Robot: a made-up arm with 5 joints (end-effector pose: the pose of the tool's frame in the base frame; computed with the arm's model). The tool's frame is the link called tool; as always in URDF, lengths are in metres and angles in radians. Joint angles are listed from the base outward.
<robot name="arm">
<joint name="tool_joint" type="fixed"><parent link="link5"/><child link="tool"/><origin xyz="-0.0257 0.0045 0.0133" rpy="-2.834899 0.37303 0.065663"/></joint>
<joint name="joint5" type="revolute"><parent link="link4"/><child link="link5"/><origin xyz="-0.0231 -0.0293 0.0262" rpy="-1.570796 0 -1.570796"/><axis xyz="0 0 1"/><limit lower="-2.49" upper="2.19"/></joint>
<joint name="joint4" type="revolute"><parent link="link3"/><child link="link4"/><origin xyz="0.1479 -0.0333 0.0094" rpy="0 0 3.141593"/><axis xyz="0 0 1"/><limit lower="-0.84" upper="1.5"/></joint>
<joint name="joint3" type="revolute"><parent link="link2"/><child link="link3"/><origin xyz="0.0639 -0.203 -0.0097"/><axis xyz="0 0 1"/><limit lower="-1.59" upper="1.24"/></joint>
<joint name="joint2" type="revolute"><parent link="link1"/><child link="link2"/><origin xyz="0.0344 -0.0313 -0.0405" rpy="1.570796 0 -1.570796"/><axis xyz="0 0 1"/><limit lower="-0.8" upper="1.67"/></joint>
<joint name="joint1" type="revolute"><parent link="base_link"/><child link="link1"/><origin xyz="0.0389 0.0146 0.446" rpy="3.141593 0 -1.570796"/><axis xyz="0 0 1"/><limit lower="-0.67" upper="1.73"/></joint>
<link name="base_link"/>
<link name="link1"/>
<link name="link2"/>
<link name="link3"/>
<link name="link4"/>
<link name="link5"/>
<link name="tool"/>
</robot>
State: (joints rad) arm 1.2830 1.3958 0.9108 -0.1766 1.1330
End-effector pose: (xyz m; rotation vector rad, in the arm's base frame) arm 0.0939 -0.1260 0.3262 0.3028 2.9597 0.2982
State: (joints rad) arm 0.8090 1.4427 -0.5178 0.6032 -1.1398
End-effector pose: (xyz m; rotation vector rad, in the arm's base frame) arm 0.2452 -0.2505 0.3402 2.5188 1.7048 -0.7291
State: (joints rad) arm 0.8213 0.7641 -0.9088 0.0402 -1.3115
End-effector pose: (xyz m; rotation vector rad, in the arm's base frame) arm 0.2671 -0.2812 0.6172 1.5860 0.4645 0.0356
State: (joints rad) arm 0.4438 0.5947 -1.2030 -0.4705 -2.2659
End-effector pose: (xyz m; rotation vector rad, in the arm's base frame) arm 0.3426 -0.1579 0.7161 1.0877 0.1183 1.6296
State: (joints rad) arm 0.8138 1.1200 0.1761 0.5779 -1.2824
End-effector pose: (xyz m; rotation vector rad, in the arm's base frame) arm 0.2103 -0.2169 0.3826 -2.2763 -1.4324 0.7536
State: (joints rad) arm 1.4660 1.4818 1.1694 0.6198 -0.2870
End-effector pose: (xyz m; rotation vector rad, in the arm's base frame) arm 0.0310 -0.1023 0.3490 -1.1129 -1.3676 -0.5841
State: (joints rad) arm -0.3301 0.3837 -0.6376 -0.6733 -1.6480
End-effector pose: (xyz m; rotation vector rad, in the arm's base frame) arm 0.3676 0.0915 0.7066 0.9828 0.6204 1.6621
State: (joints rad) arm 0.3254 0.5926 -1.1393 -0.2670 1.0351
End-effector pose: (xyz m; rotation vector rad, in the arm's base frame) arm 0.3480 -0.0778 0.7232 -0.2847 0.2508 -1.2866
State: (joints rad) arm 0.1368 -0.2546 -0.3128 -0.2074 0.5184
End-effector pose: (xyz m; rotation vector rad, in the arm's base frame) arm 0.1966 -0.0068 0.8101 -0.0059 0.3330 -0.6807
